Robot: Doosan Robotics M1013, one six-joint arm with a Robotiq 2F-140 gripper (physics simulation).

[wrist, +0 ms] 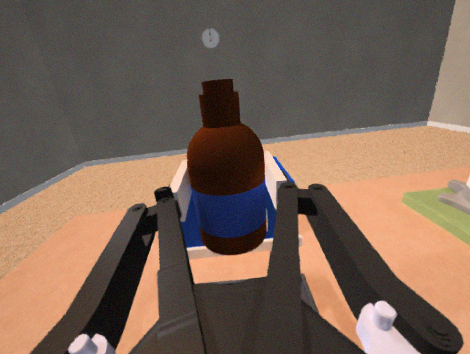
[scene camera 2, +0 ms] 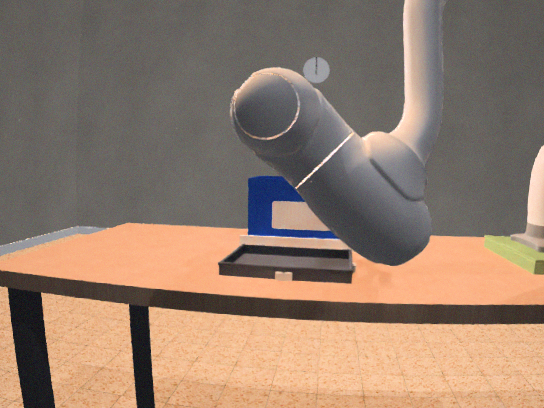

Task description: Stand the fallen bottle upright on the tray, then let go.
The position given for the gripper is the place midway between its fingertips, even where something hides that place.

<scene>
gripper: wrist 227, 167
brown bottle: wrist 225, 158
</scene>
